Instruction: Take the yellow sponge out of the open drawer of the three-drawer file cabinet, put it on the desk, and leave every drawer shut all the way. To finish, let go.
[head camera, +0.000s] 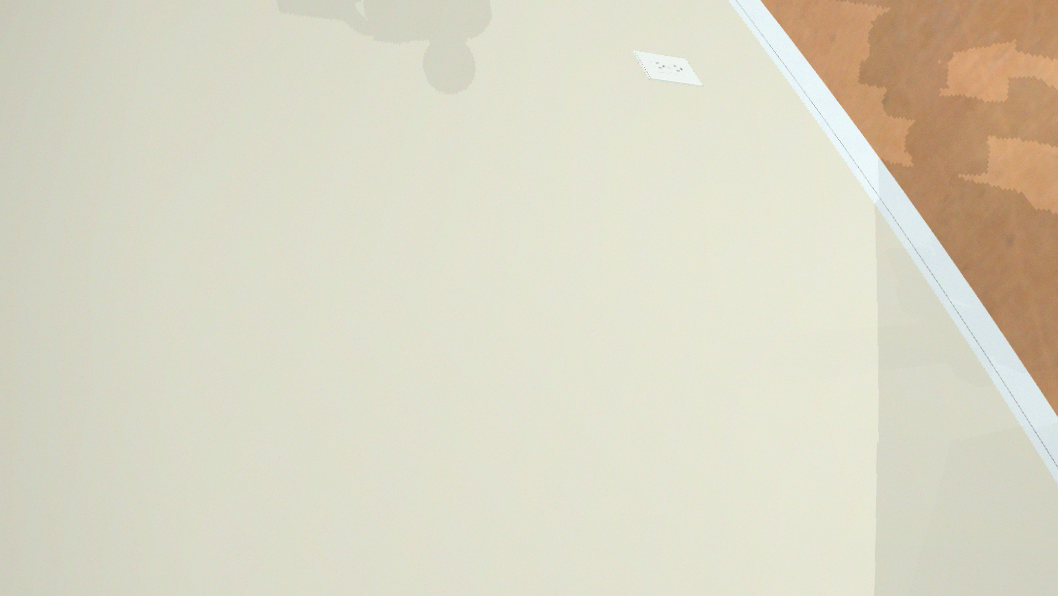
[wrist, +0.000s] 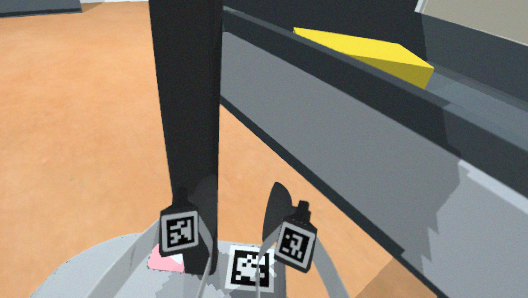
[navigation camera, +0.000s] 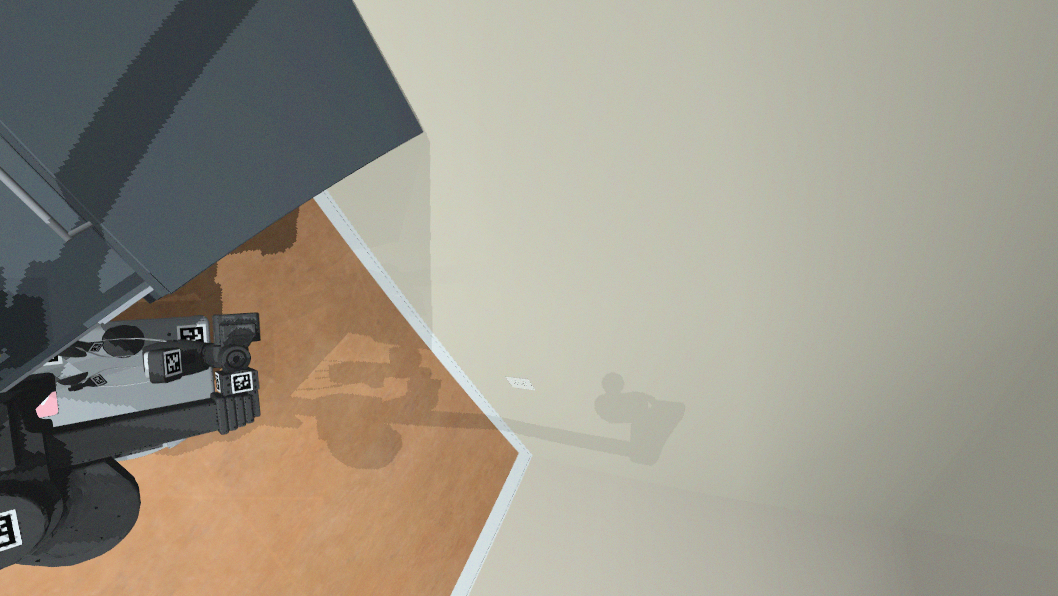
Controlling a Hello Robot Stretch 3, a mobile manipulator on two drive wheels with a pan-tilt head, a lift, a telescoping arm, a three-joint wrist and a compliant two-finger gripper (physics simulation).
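The yellow sponge [wrist: 367, 50] lies in the open drawer [wrist: 320, 115] at the upper right of the wrist view, behind the drawer's grey side wall, which hides part of it. The dark file cabinet [navigation camera: 296, 111] fills the upper left of the navigation view, close to the robot; the drawer's pale rim [navigation camera: 125, 305] shows beside it. The sponge does not show in the navigation view. My gripper [wrist: 243, 198] [navigation camera: 72, 366] is open and empty, folded over the robot's base, outside the drawer and left of it in the wrist view. The desk does not show.
The robot's dark mast [wrist: 187, 100] stands left of the drawer in the wrist view. A wall [head camera: 444, 296] [navigation camera: 740, 222] with a white outlet [head camera: 668, 68] [navigation camera: 520, 383] and white baseboard [head camera: 918, 229] borders the orange floor [navigation camera: 296, 518]. Dark furniture [wrist: 40, 6] shows at the wrist view's top left.
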